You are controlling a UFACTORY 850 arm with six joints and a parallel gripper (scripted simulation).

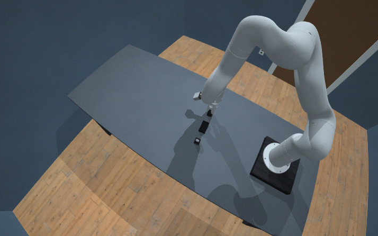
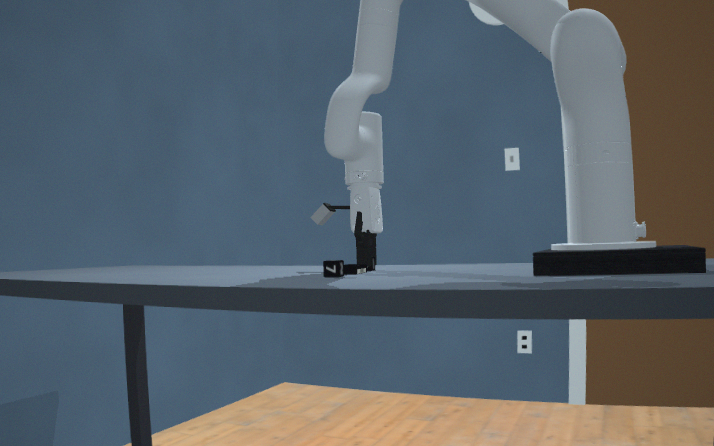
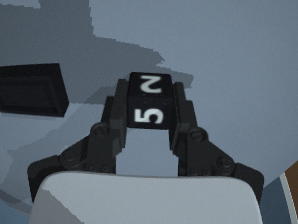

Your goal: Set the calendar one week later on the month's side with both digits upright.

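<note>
Now: the black tray 10 cm to the left of my hand, 4 cm behind it and 2 cm below it. Round my hand: calendar cube 20 cm to the left, 7 cm behind, 1 cm below.
</note>
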